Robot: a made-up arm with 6 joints.
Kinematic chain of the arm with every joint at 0, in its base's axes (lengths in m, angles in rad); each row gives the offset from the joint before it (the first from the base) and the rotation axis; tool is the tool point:
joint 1: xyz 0 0 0.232 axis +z
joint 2: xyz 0 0 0 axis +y
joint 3: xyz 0 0 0.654 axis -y
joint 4: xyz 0 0 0 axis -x
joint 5: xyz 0.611 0 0 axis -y
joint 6: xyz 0 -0.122 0 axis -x
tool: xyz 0 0 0
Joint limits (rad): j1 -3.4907..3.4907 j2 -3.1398..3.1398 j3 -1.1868..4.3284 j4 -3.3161..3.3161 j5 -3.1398..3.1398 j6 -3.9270..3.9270
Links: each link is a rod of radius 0.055 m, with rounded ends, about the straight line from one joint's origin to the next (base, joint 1, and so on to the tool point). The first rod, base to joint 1, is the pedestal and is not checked.
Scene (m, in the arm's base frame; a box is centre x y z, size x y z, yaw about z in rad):
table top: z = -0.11
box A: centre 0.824 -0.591 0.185 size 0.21 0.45 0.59 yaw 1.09
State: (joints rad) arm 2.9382 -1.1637 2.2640 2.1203 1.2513 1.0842
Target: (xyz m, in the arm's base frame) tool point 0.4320 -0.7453 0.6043
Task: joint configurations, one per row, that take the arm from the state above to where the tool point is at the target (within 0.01 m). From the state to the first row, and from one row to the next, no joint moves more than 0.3 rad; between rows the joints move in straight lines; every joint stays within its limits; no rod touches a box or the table.
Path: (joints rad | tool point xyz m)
1: 2.8605 -0.9293 2.2973 2.1727 1.1420 1.1298 | 1.0610 -0.3782 0.4713
2: 2.7829 -0.6949 2.3305 2.2251 1.0326 1.1753 | 0.9448 -0.4335 0.7090
3: 2.7052 -0.4605 2.3638 2.2775 0.9233 1.2209 | 0.7822 -0.4522 0.9204
4: 2.4394 -0.4510 2.6298 2.2133 1.0873 1.1525 | 0.6405 -0.6377 0.7602
5: 2.1736 -0.4414 2.8959 2.1490 1.2513 1.0842 | 0.4320 -0.7453 0.6043

